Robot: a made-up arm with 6 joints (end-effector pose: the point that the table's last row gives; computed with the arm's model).
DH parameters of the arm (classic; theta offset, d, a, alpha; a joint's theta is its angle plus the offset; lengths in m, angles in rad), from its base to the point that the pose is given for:
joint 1: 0 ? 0 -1.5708
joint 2: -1.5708 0 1.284 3.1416
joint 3: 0 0 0 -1.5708
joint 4: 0 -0.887 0 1.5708
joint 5: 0 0.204 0 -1.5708
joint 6: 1.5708 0 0 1.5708
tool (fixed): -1.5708 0 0 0
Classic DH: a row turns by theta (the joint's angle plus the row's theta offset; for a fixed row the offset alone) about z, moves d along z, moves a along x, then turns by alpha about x.
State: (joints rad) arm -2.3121 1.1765 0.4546 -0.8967 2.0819 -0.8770
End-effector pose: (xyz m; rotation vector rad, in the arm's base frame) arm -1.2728 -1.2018 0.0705 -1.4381 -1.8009 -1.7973
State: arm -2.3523 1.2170 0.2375 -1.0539 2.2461 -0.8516
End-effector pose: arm -1.1645 -1.0305 -0.1074 -1.6082 -1.5723 -2.1359
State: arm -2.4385 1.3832 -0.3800 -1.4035 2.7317 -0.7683
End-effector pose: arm -0.7043 -0.5524 -0.3097 1.6140 0.1968 2.5822
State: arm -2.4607 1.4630 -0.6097 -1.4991 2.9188 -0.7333
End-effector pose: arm -0.5309 -0.4113 -0.2586 -1.5344 0.3440 -2.6876
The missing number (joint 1, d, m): 0.283
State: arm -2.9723 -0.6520 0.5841 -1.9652 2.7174 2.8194
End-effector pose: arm 0.3186 -0.0251 2.0795 -1.1806 0.6498 1.4697
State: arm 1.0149 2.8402 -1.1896 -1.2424 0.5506 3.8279
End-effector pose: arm 0.0408 -0.0590 -0.1331 -0.3455 -0.5535 -1.4077
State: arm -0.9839 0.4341 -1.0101 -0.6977 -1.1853 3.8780
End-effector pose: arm 0.1589 -0.5212 0.5515 -1.0116 -0.2068 1.5061
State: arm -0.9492 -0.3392 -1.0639 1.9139 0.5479 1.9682
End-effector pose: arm 0.2679 -0.2561 1.0497 2.7833 -0.1509 -1.1545
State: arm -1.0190 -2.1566 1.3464 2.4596 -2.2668 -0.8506
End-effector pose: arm -0.8371 1.6620 -0.8608 -1.9476 1.9796 0.1643
